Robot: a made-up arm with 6 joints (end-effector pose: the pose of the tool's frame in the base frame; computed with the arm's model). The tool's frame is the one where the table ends. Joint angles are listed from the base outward.
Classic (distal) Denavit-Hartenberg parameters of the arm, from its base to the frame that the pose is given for. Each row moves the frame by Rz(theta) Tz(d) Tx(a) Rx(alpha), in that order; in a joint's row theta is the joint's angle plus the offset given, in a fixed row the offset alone. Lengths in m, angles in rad.
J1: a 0, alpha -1.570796, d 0.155, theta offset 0
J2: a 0.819, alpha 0, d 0, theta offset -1.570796
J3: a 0, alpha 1.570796, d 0.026, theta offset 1.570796
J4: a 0, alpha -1.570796, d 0.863, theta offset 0
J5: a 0, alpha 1.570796, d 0, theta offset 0
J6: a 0, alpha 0, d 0.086, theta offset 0
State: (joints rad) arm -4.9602 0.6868 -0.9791 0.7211 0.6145 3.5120
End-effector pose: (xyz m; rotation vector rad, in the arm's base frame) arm 0.0132 0.2917 1.6927 -0.1293 -0.4263 -0.7740
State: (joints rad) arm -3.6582 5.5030 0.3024 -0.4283 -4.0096 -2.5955
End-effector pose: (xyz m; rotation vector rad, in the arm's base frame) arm 0.7783 -0.4407 1.4816 -1.3092 -1.2773 -0.0744
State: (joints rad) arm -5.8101 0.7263 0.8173 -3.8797 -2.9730 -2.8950
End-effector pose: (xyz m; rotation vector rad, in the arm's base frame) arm 1.1695 0.6169 0.7778 -0.3781 -1.8302 1.1417
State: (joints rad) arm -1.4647 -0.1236 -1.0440 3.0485 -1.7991 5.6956
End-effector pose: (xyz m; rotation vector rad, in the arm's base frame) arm -0.0713 0.8413 1.3754 0.5573 -0.3706 1.0424
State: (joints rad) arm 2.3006 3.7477 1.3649 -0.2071 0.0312 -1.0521
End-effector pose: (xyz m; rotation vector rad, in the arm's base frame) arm 0.8741 -1.0153 -0.1460 1.1615 0.2525 0.9258
